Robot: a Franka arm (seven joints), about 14 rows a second.
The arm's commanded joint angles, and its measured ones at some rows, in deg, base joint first. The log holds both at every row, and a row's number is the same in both.
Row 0, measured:
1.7, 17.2, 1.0, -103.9, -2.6, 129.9, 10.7
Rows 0 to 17, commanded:
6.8, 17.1, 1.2, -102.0, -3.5, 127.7, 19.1
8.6, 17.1, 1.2, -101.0, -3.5, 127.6, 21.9
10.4, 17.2, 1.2, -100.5, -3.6, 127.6, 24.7
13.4, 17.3, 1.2, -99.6, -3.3, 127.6, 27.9
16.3, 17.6, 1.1, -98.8, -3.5, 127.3, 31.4
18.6, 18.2, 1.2, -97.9, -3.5, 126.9, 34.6
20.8, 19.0, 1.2, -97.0, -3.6, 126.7, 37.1
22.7, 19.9, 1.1, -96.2, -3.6, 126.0, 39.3
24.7, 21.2, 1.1, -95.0, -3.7, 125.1, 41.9
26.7, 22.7, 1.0, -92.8, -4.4, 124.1, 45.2
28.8, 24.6, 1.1, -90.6, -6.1, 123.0, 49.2
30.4, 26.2, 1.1, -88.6, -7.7, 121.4, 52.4
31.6, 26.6, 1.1, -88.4, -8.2, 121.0, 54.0
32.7, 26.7, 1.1, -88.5, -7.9, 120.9, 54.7
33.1, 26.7, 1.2, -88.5, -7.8, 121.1, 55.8
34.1, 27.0, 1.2, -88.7, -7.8, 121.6, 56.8
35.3, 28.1, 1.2, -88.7, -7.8, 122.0, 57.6
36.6, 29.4, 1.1, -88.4, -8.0, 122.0, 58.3
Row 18, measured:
34.8, 26.8, 1.2, -90.3, -6.8, 122.6, 55.8
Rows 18 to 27, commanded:
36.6, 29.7, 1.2, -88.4, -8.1, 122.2, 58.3
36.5, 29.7, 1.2, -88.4, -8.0, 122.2, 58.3
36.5, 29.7, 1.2, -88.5, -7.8, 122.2, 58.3
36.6, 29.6, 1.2, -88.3, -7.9, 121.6, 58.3
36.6, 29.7, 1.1, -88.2, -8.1, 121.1, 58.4
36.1, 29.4, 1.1, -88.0, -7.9, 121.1, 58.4
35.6, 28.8, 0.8, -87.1, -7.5, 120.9, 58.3
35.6, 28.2, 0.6, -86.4, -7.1, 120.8, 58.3
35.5, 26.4, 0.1, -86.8, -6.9, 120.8, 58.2
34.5, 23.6, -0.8, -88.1, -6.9, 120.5, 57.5
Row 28, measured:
35.8, 27.9, -0.1, -87.0, -6.8, 122.3, 57.1
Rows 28 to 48, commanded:
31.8, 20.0, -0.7, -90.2, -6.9, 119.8, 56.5
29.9, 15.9, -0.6, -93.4, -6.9, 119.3, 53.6
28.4, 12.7, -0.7, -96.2, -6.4, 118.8, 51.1
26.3, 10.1, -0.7, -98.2, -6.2, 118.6, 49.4
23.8, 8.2, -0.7, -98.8, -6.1, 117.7, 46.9
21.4, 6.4, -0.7, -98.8, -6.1, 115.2, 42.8
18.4, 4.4, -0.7, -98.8, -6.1, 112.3, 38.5
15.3, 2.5, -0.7, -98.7, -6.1, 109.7, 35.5
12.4, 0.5, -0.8, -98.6, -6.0, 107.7, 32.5
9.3, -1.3, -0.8, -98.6, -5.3, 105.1, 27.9
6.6, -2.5, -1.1, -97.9, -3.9, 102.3, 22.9
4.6, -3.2, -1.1, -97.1, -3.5, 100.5, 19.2
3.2, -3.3, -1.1, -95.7, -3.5, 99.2, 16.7
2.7, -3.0, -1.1, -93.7, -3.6, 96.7, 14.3
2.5, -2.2, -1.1, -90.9, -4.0, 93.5, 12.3
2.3, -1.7, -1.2, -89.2, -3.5, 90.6, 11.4
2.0, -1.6, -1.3, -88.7, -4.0, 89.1, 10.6
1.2, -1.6, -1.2, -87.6, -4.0, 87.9, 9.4
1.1, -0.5, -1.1, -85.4, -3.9, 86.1, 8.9
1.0, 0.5, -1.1, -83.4, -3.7, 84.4, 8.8
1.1, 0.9, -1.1, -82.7, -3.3, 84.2, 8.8
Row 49, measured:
2.3, -2.0, -1.7, -87.3, -4.7, 86.6, 10.7
